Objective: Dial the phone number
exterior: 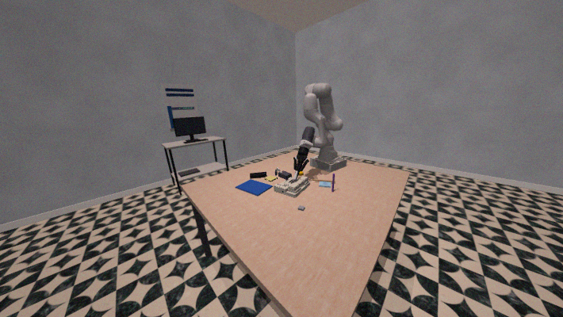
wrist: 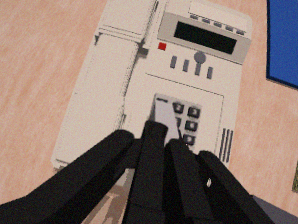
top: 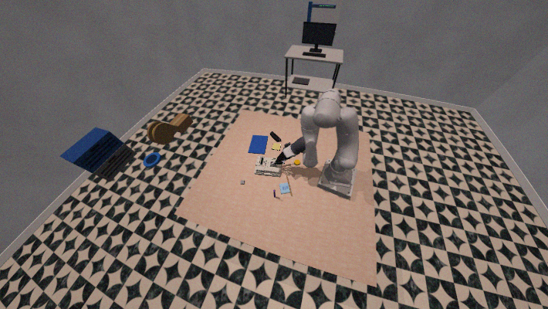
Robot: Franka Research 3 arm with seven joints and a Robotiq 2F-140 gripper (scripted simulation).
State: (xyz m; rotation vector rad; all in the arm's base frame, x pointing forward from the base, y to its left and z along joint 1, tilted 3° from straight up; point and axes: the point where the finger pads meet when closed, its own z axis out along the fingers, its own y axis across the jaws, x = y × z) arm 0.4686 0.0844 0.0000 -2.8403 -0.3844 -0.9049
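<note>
Now: hand 70 mm to the right of the handset, 40 mm short of it and 30 mm above it. Also, from my hand: pencil (170 mm behind, 110 mm to the left, 60 mm below); then purple pen (240 mm to the left, 100 mm behind, 10 mm below); then yellow disc (160 mm behind, 120 mm to the right, 60 mm below).
</note>
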